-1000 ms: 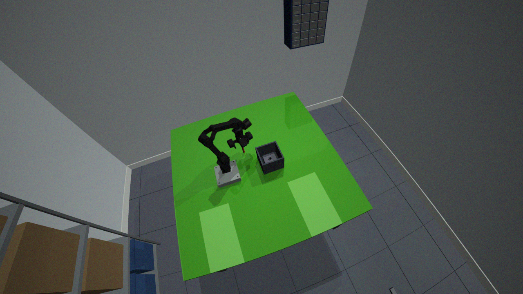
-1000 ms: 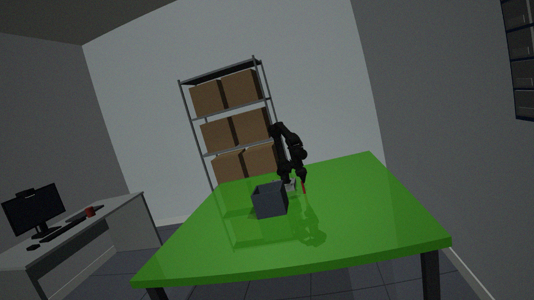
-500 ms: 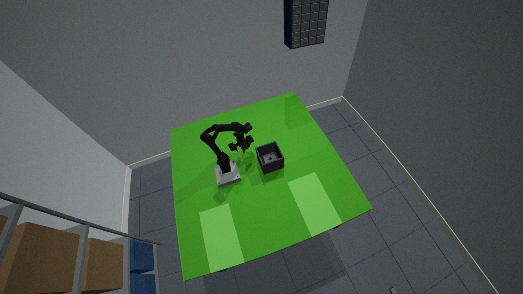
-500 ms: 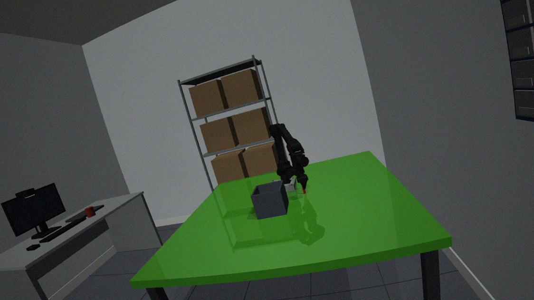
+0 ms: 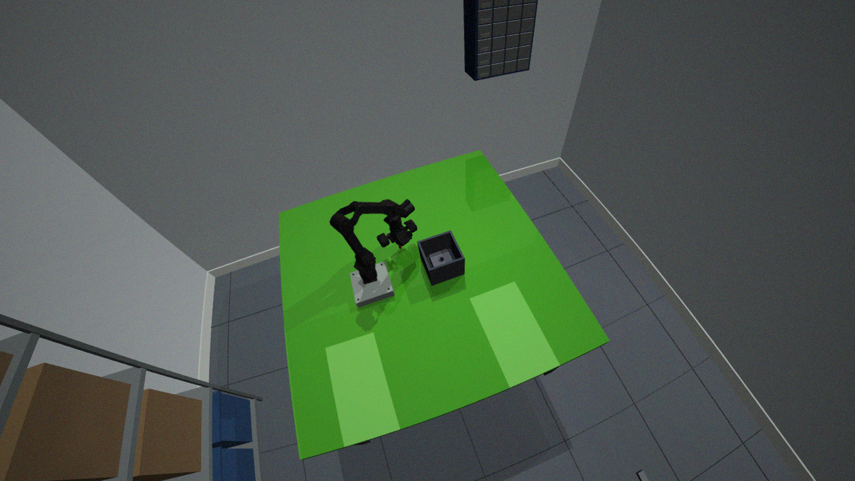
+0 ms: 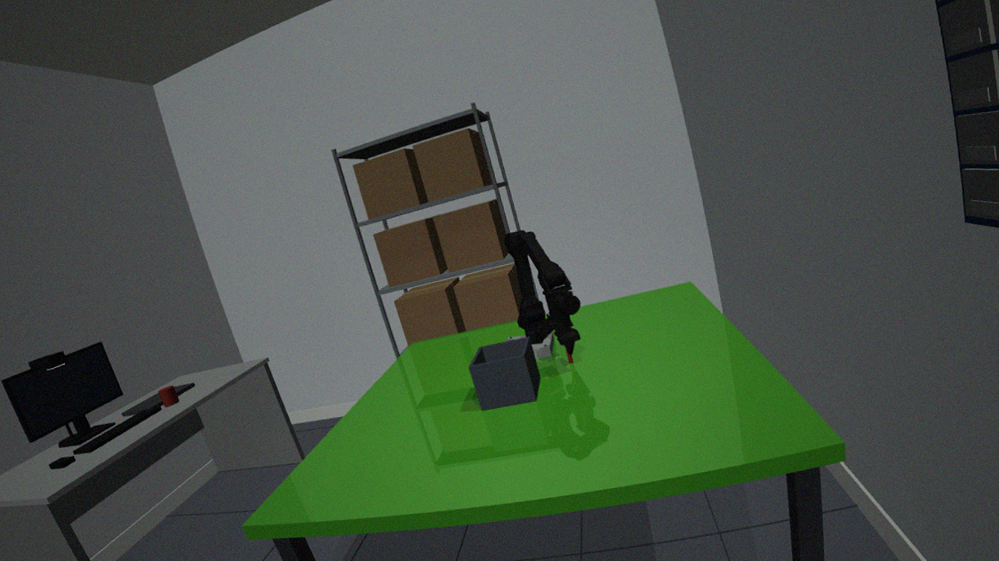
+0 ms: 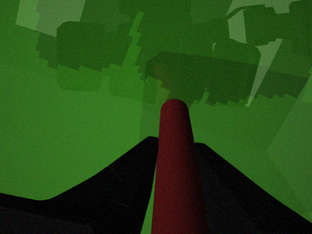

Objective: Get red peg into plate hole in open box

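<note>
The holed plate lies 17 cm to the right of my gripper tip, 17 cm ahead of it and 2 cm above it. Also, from my gripper tip: red peg: 1 cm above.
</note>
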